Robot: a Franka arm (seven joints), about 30 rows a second.
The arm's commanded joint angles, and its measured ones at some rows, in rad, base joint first. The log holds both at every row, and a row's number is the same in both.
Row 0, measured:
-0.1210, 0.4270, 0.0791, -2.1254, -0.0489, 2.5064, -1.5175
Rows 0 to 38, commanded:
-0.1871, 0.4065, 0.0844, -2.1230, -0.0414, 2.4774, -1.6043
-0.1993, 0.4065, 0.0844, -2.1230, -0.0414, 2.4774, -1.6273
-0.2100, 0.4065, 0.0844, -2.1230, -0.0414, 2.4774, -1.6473
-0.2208, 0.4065, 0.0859, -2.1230, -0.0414, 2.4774, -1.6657
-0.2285, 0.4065, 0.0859, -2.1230, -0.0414, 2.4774, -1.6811
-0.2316, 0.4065, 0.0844, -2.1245, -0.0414, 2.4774, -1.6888
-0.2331, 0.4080, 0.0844, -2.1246, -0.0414, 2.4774, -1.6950
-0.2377, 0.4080, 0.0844, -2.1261, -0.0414, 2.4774, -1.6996
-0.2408, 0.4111, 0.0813, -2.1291, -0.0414, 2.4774, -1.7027
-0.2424, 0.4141, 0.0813, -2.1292, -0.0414, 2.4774, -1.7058
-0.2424, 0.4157, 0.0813, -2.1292, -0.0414, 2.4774, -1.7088
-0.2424, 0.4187, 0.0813, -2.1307, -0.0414, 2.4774, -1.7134
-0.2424, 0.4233, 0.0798, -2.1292, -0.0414, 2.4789, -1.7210
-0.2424, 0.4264, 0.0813, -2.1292, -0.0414, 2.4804, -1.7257
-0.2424, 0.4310, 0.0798, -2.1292, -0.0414, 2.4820, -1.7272
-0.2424, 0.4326, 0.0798, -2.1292, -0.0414, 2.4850, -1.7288
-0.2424, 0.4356, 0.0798, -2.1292, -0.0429, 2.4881, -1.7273
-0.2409, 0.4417, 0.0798, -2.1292, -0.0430, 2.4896, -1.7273
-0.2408, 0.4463, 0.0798, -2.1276, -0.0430, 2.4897, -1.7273
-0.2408, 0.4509, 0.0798, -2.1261, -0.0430, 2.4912, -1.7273
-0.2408, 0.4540, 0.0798, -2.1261, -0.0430, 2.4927, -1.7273
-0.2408, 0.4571, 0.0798, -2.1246, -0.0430, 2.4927, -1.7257
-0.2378, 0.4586, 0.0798, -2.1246, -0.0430, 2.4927, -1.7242
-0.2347, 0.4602, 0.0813, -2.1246, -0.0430, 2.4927, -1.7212
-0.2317, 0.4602, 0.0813, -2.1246, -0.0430, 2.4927, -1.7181
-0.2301, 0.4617, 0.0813, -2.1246, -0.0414, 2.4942, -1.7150
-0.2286, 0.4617, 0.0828, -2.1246, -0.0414, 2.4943, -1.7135
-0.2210, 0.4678, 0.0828, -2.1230, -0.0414, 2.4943, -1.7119
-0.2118, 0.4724, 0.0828, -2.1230, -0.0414, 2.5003, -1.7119
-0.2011, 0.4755, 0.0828, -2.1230, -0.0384, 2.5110, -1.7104
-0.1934, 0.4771, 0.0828, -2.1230, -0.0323, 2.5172, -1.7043
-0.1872, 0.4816, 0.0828, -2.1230, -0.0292, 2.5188, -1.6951
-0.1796, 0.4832, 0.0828, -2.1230, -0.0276, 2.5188, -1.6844
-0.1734, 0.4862, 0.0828, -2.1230, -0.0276, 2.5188, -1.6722
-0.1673, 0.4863, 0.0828, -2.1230, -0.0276, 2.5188, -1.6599
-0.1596, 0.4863, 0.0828, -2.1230, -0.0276, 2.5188, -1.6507
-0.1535, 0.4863, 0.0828, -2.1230, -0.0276, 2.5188, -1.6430
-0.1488, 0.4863, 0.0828, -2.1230, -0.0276, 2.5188, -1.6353
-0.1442, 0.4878, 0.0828, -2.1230, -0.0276, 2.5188, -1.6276
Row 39, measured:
-0.1807, 0.4376, 0.0829, -2.1303, -0.0452, 2.4889, -1.6764
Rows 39 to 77, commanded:
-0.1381, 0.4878, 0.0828, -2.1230, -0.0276, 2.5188, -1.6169
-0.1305, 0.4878, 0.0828, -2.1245, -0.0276, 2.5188, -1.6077
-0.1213, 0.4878, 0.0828, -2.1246, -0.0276, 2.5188, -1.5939
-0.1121, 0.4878, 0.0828, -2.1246, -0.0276, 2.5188, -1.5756
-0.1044, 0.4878, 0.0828, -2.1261, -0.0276, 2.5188, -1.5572
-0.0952, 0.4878, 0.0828, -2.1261, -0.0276, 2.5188, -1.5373
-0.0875, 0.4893, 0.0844, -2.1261, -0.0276, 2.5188, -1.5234
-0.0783, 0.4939, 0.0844, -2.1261, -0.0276, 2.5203, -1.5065
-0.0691, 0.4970, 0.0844, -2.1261, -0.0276, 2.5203, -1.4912
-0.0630, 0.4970, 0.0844, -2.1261, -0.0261, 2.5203, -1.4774
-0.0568, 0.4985, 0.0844, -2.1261, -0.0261, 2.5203, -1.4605
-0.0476, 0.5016, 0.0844, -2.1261, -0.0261, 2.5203, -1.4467
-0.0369, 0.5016, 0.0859, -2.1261, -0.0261, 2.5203, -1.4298
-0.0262, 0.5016, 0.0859, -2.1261, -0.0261, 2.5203, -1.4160
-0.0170, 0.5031, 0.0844, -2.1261, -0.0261, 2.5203, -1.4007
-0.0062, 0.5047, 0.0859, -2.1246, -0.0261, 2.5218, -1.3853
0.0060, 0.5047, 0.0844, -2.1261, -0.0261, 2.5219, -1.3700
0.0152, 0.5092, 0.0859, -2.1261, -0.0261, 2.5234, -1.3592
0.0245, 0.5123, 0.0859, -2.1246, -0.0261, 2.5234, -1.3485
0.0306, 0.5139, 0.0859, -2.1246, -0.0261, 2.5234, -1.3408
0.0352, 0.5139, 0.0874, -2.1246, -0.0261, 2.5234, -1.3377
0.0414, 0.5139, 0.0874, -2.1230, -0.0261, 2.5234, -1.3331
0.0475, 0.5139, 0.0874, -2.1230, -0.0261, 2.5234, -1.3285
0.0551, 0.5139, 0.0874, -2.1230, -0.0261, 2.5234, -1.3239
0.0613, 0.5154, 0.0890, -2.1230, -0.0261, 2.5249, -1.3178
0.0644, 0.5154, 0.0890, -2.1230, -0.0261, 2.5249, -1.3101
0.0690, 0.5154, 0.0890, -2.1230, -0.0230, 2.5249, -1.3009
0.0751, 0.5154, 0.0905, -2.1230, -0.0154, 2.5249, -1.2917
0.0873, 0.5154, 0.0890, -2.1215, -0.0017, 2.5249, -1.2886
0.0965, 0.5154, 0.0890, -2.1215, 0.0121, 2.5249, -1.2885
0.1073, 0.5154, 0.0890, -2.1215, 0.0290, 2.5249, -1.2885
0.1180, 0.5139, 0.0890, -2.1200, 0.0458, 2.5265, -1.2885
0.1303, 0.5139, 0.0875, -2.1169, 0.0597, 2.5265, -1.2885
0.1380, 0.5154, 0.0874, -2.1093, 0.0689, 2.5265, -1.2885
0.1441, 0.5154, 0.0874, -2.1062, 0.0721, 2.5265, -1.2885
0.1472, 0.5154, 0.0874, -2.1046, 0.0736, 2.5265, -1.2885
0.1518, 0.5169, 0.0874, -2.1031, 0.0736, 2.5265, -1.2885
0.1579, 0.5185, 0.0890, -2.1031, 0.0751, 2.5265, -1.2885
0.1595, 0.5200, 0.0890, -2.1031, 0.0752, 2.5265, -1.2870
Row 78, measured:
0.1230, 0.4563, 0.0897, -2.1091, 0.0390, 2.5234, -1.3091
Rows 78 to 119, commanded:
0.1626, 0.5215, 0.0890, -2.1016, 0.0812, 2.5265, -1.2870
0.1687, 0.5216, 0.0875, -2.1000, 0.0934, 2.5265, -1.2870
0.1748, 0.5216, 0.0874, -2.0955, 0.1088, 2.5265, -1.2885
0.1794, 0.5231, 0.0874, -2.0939, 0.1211, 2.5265, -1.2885
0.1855, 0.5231, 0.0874, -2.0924, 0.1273, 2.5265, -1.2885
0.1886, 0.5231, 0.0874, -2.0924, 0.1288, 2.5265, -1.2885
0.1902, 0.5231, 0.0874, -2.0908, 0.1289, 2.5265, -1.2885
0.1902, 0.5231, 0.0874, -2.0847, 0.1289, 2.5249, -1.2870
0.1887, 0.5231, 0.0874, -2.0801, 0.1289, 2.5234, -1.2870
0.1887, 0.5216, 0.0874, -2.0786, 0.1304, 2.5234, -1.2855
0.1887, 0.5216, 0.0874, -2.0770, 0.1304, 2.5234, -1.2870
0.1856, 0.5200, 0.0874, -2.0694, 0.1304, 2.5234, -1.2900
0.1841, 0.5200, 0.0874, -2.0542, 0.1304, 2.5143, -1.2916
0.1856, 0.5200, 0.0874, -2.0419, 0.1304, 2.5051, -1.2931
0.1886, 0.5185, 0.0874, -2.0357, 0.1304, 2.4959, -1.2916
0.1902, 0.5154, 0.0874, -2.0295, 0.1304, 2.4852, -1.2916
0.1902, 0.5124, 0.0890, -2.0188, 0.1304, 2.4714, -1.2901
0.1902, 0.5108, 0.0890, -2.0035, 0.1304, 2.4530, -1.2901
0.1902, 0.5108, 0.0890, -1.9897, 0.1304, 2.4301, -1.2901
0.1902, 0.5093, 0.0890, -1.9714, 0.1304, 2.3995, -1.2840
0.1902, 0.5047, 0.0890, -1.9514, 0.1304, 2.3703, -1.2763
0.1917, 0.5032, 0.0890, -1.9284, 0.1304, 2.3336, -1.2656
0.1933, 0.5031, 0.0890, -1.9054, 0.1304, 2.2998, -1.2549
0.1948, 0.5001, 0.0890, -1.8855, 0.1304, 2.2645, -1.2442
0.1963, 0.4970, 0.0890, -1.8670, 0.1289, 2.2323, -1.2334
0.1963, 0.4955, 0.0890, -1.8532, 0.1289, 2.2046, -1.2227
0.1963, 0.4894, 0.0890, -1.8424, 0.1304, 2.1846, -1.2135
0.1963, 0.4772, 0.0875, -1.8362, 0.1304, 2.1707, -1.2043
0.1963, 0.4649, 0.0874, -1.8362, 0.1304, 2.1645, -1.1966
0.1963, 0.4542, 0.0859, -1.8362, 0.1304, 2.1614, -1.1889
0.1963, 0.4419, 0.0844, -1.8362, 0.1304, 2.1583, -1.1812
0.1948, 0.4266, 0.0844, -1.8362, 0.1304, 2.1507, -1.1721
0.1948, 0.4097, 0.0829, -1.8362, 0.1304, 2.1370, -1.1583
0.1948, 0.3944, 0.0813, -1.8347, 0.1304, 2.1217, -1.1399
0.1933, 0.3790, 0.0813, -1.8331, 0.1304, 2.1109, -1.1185
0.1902, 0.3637, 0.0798, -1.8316, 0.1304, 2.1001, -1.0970
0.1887, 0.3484, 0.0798, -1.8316, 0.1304, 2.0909, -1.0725
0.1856, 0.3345, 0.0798, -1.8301, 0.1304, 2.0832, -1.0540
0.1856, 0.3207, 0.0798, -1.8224, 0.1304, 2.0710, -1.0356
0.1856, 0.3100, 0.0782, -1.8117, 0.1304, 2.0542, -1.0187
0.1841, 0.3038, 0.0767, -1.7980, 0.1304, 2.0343, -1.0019
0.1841, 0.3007, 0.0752, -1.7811, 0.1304, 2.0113, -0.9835
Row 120, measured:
0.1845, 0.3694, 0.0849, -1.8093, 0.1061, 2.1005, -1.0759
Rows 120 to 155, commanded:
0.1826, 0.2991, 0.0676, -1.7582, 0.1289, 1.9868, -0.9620
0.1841, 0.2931, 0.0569, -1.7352, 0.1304, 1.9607, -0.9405
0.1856, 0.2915, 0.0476, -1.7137, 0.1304, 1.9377, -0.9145
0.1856, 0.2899, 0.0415, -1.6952, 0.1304, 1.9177, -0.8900
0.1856, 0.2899, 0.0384, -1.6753, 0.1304, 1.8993, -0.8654
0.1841, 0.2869, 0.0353, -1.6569, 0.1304, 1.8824, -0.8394
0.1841, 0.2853, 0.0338, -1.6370, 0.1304, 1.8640, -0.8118
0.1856, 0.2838, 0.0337, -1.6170, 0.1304, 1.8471, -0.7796
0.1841, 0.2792, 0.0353, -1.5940, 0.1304, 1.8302, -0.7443
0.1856, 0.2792, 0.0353, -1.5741, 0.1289, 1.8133, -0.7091
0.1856, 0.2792, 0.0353, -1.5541, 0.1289, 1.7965, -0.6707
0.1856, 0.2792, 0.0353, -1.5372, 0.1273, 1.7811, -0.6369
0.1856, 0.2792, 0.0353, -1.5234, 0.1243, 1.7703, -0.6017
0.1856, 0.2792, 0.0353, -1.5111, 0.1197, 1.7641, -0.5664
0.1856, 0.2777, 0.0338, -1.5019, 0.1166, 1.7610, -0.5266
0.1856, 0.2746, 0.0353, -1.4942, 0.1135, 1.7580, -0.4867
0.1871, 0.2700, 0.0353, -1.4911, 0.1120, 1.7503, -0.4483
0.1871, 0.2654, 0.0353, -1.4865, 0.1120, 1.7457, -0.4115
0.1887, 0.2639, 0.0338, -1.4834, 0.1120, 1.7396, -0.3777
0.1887, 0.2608, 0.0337, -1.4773, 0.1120, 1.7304, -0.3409
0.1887, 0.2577, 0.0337, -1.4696, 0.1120, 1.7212, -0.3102
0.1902, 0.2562, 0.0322, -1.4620, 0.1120, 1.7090, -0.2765
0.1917, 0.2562, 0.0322, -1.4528, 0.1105, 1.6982, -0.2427
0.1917, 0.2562, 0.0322, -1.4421, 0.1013, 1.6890, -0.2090
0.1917, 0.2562, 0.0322, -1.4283, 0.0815, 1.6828, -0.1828
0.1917, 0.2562, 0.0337, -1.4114, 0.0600, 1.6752, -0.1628
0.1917, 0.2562, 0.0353, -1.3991, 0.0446, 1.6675, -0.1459
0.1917, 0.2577, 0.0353, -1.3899, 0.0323, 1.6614, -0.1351
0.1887, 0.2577, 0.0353, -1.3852, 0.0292, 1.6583, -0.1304
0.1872, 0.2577, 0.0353, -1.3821, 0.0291, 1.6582, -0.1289
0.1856, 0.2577, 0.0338, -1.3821, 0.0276, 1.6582, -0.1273
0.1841, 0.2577, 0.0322, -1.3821, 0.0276, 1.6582, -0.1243
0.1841, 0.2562, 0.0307, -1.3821, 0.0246, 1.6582, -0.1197
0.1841, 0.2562, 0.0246, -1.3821, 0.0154, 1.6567, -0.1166
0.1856, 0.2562, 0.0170, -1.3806, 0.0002, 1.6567, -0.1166
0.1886, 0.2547, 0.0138, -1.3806, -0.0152, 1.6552, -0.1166
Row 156, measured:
0.1812, 0.2555, 0.0337, -1.3998, 0.0412, 1.6804, -0.1588
